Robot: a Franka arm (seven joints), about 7 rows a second.
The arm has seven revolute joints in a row. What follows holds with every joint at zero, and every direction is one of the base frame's.
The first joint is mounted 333 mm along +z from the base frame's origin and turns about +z.
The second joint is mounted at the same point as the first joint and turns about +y.
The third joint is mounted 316 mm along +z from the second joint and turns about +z.
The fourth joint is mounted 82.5 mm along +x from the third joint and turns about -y.
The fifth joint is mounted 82.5 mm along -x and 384 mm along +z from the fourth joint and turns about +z.
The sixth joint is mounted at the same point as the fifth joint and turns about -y.
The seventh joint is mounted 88 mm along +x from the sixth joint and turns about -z.
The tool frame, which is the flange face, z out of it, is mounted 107 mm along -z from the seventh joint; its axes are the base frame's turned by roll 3.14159, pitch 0 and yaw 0 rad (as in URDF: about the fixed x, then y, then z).
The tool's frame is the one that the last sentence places.
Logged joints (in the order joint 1, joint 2, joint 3, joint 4, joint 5, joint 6, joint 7), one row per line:
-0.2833, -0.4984, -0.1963, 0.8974, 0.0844, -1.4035, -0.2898
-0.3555, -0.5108, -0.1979, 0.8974, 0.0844, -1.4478, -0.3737
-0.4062, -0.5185, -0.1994, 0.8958, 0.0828, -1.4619, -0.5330
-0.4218, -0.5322, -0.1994, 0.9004, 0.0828, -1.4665, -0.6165
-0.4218, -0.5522, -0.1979, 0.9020, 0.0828, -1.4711, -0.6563
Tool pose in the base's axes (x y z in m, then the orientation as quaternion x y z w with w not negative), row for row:
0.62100, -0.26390, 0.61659, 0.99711, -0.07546, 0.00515, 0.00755
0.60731, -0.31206, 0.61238, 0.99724, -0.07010, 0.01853, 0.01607
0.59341, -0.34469, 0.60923, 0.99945, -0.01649, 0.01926, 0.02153
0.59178, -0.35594, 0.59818, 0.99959, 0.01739, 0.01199, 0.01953
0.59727, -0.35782, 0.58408, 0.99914, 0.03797, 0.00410, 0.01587
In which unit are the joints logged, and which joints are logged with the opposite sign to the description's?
The joints are logged in radians. Opposite sign: joint 2, joint 4, joint 6.
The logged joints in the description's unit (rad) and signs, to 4 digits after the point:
-0.2833, 0.4984, -0.1963, -0.8974, 0.0844, 1.4035, -0.2898
-0.3555, 0.5108, -0.1979, -0.8974, 0.0844, 1.4478, -0.3737
-0.4062, 0.5185, -0.1994, -0.8958, 0.0828, 1.4619, -0.5330
-0.4218, 0.5322, -0.1994, -0.9004, 0.0828, 1.4665, -0.6165
-0.4218, 0.5522, -0.1979, -0.9020, 0.0828, 1.4711, -0.6563

